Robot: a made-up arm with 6 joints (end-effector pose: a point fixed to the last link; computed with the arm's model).
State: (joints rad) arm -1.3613 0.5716 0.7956 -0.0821 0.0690 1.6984
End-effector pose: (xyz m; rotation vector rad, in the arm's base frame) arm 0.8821 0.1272 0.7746 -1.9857 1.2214 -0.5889
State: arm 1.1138 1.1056 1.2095 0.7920 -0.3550 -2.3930
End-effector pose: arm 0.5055 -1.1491 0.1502 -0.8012 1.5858 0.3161
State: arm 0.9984 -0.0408 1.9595 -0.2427 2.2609 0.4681
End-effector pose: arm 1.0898 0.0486 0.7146 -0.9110 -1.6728 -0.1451
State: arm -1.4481 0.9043 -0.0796 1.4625 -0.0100 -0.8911
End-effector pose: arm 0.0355 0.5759 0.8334 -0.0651 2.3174 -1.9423
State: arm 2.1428 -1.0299 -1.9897 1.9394 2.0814 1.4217
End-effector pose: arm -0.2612 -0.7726 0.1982 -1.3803 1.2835 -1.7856
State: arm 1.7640 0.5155 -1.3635 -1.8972 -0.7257 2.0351
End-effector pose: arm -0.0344 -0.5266 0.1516 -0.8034 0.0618 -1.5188
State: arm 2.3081 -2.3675 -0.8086 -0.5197 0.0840 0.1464
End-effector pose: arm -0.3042 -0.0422 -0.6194 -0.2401 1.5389 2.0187
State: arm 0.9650 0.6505 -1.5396 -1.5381 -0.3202 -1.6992
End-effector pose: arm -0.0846 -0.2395 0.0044 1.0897 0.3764 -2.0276
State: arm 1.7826 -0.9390 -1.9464 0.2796 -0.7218 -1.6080
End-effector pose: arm -0.0098 -0.6190 0.2222 -0.2302 -0.2083 -1.2911
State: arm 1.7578 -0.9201 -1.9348 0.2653 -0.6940 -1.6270
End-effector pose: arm -0.0114 -0.6138 0.2331 -0.2584 -0.2167 -1.2824
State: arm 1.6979 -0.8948 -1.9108 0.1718 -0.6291 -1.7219
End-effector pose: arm -0.0099 -0.5993 0.2671 -0.3530 -0.2224 -1.2430
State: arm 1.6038 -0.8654 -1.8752 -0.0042 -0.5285 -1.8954
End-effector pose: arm 0.0011 -0.5718 0.3195 -0.4890 -0.2273 -1.1619
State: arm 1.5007 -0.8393 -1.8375 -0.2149 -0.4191 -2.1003
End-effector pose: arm 0.0216 -0.5371 0.3716 -0.6022 -0.2359 -1.0576
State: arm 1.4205 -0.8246 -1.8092 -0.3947 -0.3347 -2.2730
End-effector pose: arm 0.0421 -0.5085 0.4093 -0.6628 -0.2471 -0.9694
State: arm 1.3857 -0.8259 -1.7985 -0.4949 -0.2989 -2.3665
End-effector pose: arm 0.0549 -0.4955 0.4268 -0.6850 -0.2494 -0.9226
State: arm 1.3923 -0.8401 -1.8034 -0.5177 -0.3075 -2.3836
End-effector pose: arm 0.0599 -0.4968 0.4272 -0.6903 -0.2385 -0.9123
